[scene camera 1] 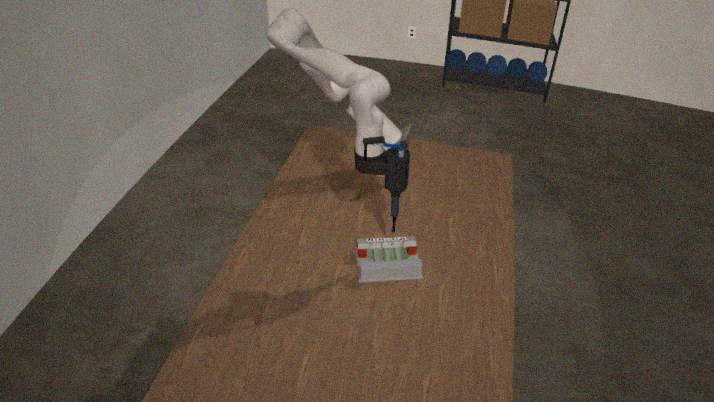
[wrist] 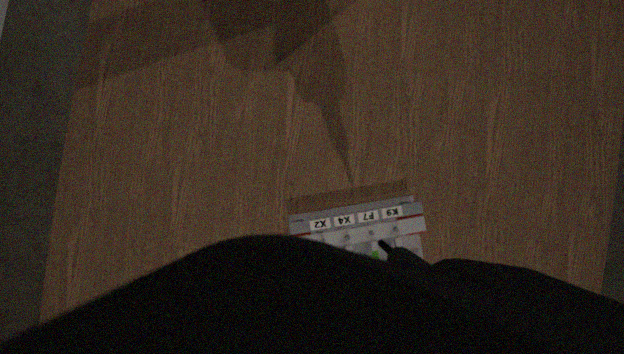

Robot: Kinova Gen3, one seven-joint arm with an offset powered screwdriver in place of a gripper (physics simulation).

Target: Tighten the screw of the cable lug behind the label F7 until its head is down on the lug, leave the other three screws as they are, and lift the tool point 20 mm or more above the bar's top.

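Frame: origin at the arm's base, x back, y right, z up, level; millimetres.
Where they show: hand, tool point: [scene camera 1: 393, 231] [wrist: 380, 242]; arm's base, link origin: [scene camera 1: 392, 141].
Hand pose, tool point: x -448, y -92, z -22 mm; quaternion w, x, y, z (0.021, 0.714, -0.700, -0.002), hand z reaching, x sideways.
Note:
Each offset is from my tool point to the top centre of the thing. "spot": to the spot under its first point. Level surfaces: height alone.
My powered screwdriver [scene camera 1: 393, 230] [wrist: 381, 243] points down, its thin dark bit raised clear above the grey terminal block @(dx -39, dy +3, dz -44 mm) [scene camera 1: 390, 271] [wrist: 410, 224]. It has no fingers and carries no visible part. In the wrist view the label F7 @(dx +21, dy +6, dz -52 mm) [wrist: 368, 216] stands between the X4 label @(dx +11, dy +37, dz -52 mm) [wrist: 344, 220] and the K9 label @(dx +31, dy -24, dz -52 mm) [wrist: 392, 212]; the X2 label @(dx +0, dy +67, dz -52 mm) [wrist: 320, 223] is at the end. The F7 screw @(dx +0, dy -1, dz -47 mm) [wrist: 371, 233] shows as a small grey round head, with the K9 screw @(dx +11, dy -31, dz -44 mm) [wrist: 395, 229] and the X4 screw @(dx -10, dy +30, dz -44 mm) [wrist: 347, 237] beside it. How far down the heads are is too small to tell. The dark tool body hides part of the block.
The block stands on the wooden table @(dz -94 mm) [scene camera 1: 450, 325] [wrist: 200, 150]. It has red end pieces @(spot: dx -42, dy +82, dz -72 mm) [scene camera 1: 362, 253] and green strips @(spot: dx -59, dy +13, dz -45 mm) [scene camera 1: 384, 255]. The white arm [scene camera 1: 332, 65] reaches in from behind. A shelf rack [scene camera 1: 505, 39] with boxes and blue round objects stands by the back wall.

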